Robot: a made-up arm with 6 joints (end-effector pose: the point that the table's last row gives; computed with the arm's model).
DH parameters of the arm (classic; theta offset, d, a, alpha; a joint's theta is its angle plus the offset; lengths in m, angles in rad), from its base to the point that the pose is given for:
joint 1: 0 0.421 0 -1.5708
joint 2: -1.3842 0 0.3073 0
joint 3: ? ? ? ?
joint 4: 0 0.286 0 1.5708
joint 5: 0 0 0.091 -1.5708
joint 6: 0 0.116 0 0
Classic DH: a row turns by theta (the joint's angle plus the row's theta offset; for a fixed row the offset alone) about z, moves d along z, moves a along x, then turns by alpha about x.
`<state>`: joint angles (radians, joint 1 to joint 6).
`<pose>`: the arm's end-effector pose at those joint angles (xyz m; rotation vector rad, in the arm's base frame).
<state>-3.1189 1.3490 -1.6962 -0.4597 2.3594 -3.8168</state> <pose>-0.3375 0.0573 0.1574 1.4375 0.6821 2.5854</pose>
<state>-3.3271 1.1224 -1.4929 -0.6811 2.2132 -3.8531</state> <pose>-0.3322 0.1568 0.2129 1.6170 0.7279 2.5051</pose>
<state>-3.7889 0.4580 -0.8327 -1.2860 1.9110 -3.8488</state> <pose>-0.1828 0.3063 0.3661 -1.7018 -0.7971 -2.3232</pose>
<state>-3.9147 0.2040 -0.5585 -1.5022 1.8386 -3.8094</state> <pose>-0.1116 0.2984 0.4028 -1.6105 -0.8217 -2.2419</pose>
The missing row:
joint 3: 1.3842 0 0.065 -1.5708
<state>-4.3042 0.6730 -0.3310 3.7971 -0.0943 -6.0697</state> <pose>-0.0911 0.0548 0.2566 1.5489 -2.5264 0.6073</pose>
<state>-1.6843 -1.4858 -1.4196 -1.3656 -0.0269 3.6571</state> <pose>0.1237 0.2721 0.9116 0.0921 0.2936 -2.5168</pose>
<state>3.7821 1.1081 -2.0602 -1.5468 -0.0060 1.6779</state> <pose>-0.4757 -0.4689 0.3267 0.5637 -2.1514 0.4378</pose>
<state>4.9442 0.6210 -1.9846 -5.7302 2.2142 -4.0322</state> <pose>0.1885 -0.4617 0.5148 0.4143 2.6189 1.4301</pose>
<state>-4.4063 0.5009 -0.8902 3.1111 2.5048 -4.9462</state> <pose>-0.1489 0.4567 0.5087 0.1223 -0.3563 -3.0199</pose>
